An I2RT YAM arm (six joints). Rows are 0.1 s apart.
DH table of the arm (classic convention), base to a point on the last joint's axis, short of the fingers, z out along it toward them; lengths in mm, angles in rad. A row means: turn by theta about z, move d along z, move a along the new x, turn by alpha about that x. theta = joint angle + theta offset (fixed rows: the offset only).
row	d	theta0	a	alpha
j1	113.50	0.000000	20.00	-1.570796
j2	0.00	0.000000	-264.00	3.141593
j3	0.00	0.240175	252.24	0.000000
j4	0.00	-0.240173	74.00	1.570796
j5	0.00	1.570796	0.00	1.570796
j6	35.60	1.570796	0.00	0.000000
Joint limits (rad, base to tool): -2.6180..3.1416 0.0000..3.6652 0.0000..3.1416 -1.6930..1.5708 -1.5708..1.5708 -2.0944..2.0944
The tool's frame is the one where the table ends.
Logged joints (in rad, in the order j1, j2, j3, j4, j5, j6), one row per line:
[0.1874 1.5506 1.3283 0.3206 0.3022 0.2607]
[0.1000 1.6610 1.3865 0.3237 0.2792 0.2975]
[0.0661 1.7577 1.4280 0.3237 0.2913 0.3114]
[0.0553 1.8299 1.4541 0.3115 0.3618 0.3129]
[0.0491 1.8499 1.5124 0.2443 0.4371 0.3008]
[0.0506 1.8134 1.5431 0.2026 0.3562 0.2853]
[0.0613 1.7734 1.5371 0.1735 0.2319 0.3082]
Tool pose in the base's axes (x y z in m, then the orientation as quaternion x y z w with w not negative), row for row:
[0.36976 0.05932 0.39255 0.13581 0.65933 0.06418 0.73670]
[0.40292 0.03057 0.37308 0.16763 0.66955 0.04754 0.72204]
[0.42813 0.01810 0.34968 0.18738 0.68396 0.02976 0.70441]
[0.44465 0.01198 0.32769 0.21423 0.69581 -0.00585 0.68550]
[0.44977 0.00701 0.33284 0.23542 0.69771 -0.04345 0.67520]
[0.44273 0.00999 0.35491 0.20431 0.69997 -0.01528 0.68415]
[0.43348 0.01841 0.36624 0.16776 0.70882 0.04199 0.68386]
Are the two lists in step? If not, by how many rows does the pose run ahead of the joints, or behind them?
They are in step.
